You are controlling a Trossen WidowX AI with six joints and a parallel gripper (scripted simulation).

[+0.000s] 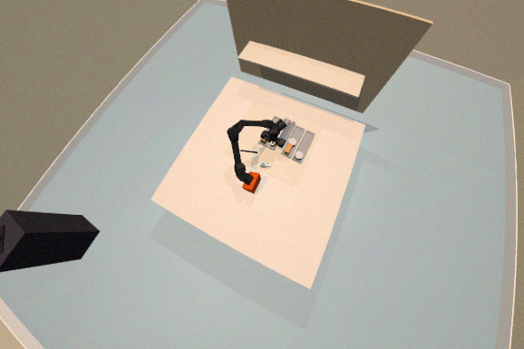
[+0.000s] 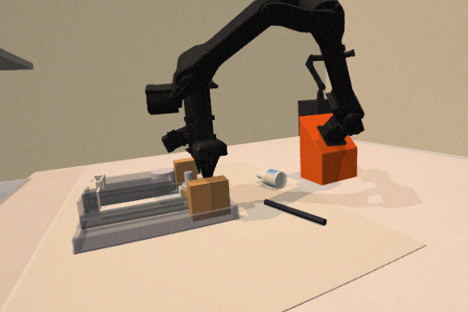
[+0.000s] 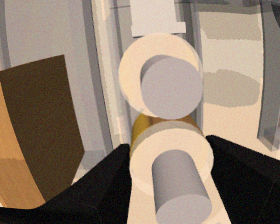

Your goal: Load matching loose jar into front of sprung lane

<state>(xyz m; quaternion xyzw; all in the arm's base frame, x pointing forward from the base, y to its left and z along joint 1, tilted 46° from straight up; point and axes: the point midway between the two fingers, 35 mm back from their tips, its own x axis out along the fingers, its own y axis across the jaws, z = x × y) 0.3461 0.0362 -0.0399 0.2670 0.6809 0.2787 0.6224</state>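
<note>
Now: gripper tip 14 cm short of the grey lane rack, 3 cm to the left of it and 3 cm above it. Also, from my gripper tip: pale pusher plate 14 cm ahead, 3 cm to the right; black rod 13 cm behind, 15 cm to the left, 4 cm below; blue-banded jar 17 cm behind, 3 cm to the right, 3 cm below.
</note>
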